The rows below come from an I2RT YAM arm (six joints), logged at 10 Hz.
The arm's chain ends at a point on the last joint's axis. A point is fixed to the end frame.
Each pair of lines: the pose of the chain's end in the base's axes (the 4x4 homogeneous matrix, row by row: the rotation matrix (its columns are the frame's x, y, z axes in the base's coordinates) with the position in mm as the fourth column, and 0 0 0 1 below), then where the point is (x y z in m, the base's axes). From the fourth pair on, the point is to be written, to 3 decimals.
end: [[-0.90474, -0.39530, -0.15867, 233.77], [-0.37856, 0.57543, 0.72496, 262.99], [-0.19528, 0.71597, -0.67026, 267.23], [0, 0, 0, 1]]
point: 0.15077 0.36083 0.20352
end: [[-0.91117, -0.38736, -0.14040, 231.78], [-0.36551, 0.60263, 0.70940, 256.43], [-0.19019, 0.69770, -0.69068, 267.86], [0, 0, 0, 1]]
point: 0.15111 0.35414 0.20103
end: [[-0.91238, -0.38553, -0.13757, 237.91], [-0.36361, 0.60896, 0.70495, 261.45], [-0.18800, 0.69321, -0.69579, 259.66], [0, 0, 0, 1]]
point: 0.15762 0.35897 0.19209
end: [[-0.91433, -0.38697, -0.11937, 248.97], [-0.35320, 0.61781, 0.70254, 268.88], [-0.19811, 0.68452, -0.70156, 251.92], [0, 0, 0, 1]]
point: 0.171 0.367 0.183
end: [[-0.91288, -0.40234, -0.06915, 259.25], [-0.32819, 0.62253, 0.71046, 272.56], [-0.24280, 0.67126, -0.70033, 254.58], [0, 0, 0, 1]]
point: 0.187 0.373 0.183
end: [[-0.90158, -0.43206, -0.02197, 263.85], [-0.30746, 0.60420, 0.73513, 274.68], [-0.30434, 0.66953, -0.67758, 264.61], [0, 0, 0, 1]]
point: 0.197 0.379 0.192
